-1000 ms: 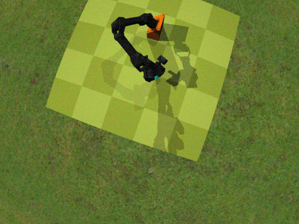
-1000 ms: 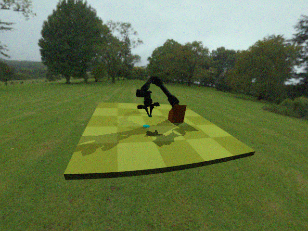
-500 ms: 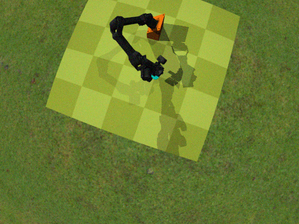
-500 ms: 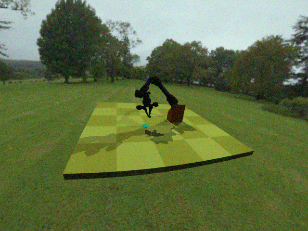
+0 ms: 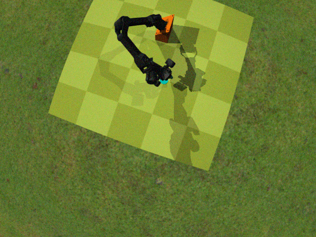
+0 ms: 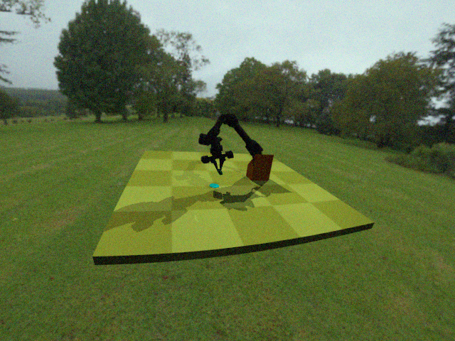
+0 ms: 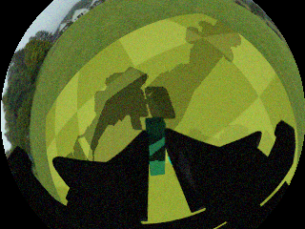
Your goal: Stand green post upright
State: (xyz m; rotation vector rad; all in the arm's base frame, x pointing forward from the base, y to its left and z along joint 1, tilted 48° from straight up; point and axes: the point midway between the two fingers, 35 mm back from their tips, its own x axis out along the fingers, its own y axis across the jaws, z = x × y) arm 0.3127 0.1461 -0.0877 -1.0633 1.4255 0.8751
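Now: the cyan circle 110 mm below my gripper tip, 40 mm to the right of it and 10 mm ahead of it. From my gripper tip the other things lie so: green post 10 mm to the right, 10 mm below, 10 mm behind.
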